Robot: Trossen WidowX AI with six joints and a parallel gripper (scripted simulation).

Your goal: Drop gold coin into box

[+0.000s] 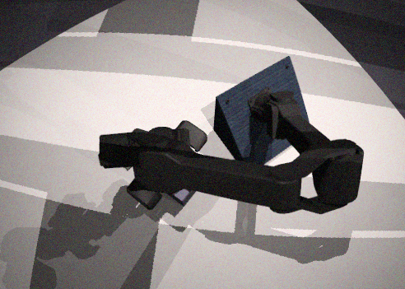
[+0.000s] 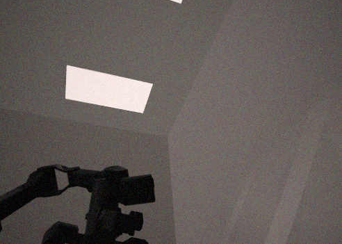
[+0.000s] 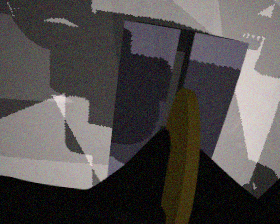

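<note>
Now: the gold coin 20 mm above my gripper tip.
</note>
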